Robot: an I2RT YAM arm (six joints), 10 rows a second.
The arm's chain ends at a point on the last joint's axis. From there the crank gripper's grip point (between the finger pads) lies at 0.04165 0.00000 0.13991 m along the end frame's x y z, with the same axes.
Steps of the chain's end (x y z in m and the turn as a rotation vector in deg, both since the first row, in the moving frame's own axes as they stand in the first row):
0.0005, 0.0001, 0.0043, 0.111, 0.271, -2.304
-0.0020, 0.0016, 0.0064, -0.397, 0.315, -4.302
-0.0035, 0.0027, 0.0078, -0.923, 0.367, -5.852
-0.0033, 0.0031, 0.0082, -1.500, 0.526, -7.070
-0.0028, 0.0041, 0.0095, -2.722, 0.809, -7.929
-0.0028, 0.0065, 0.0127, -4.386, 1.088, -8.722
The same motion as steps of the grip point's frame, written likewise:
0.0011, -0.0019, 0.0041, 0.111, 0.271, -2.304
-0.0013, -0.0006, 0.0062, -0.397, 0.315, -4.302
-0.0027, 0.0007, 0.0075, -0.923, 0.367, -5.852
-0.0021, 0.0015, 0.0078, -1.500, 0.526, -7.070
-0.0008, 0.0048, 0.0089, -2.722, 0.809, -7.929
0.0002, 0.0106, 0.0117, -4.386, 1.088, -8.722

